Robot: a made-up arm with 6 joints.
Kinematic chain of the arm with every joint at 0, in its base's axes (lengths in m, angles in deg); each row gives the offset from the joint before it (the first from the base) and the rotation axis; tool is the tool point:
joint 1: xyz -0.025 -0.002 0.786 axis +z
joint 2: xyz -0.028 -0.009 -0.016 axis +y
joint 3: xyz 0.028 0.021 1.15 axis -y
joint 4: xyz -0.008 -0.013 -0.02 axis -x
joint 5: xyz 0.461 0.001 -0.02 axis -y
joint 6: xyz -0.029 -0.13 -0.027 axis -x
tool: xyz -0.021 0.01 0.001
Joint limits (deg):
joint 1: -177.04..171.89
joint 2: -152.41..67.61
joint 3: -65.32..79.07
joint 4: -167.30..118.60
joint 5: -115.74..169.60
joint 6: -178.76..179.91
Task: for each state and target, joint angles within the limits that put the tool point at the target. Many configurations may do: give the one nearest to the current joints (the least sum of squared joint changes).
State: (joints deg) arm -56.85 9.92 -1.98 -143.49 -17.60 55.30
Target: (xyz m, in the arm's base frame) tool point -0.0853 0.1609 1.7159
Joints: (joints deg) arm -35.33 -27.79 -25.89 -128.45 -25.86 54.32
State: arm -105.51 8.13 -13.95 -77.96 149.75 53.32
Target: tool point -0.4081 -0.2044 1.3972
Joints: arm -147.55 11.75 -41.27 -68.78 153.57 54.46
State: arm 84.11 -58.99 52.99 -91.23 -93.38 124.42
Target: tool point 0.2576 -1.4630 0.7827
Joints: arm 99.65 -105.13 55.13 -89.29 -91.70 124.06
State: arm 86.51 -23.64 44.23 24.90 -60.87 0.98
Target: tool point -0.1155 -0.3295 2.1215
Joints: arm 56.32 -28.85 20.59 23.75 -58.47 1.61
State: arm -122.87 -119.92 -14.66 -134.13 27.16 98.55
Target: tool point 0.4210 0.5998 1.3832
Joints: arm -115.97 -71.54 -30.27 -126.18 29.30 98.80
